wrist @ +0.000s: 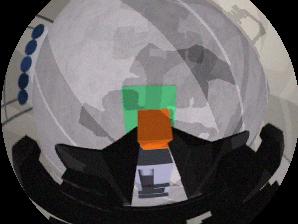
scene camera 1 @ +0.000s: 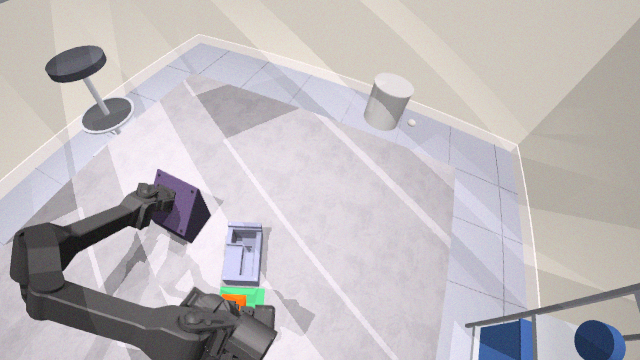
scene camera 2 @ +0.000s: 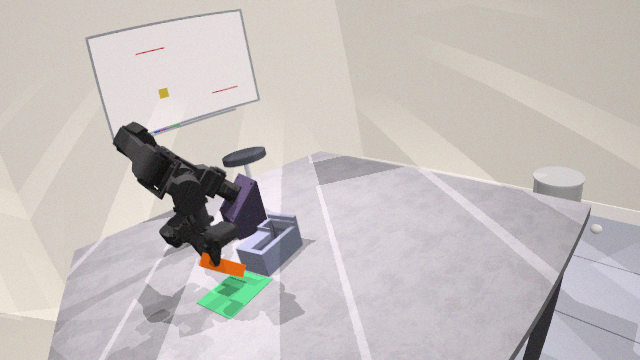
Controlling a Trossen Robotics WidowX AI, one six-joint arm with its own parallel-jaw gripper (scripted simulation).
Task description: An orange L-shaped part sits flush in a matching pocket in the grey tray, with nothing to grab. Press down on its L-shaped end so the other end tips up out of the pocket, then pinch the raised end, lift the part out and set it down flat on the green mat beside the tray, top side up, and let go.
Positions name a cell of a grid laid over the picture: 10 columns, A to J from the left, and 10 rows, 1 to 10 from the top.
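Gripper at (scene camera 2: D8) and (wrist: F6), carrying an orange L-shaped part (wrist: F6). A green mat is also visible, with the mat (scene camera 2: D9) appearing again at (wrist: E5).
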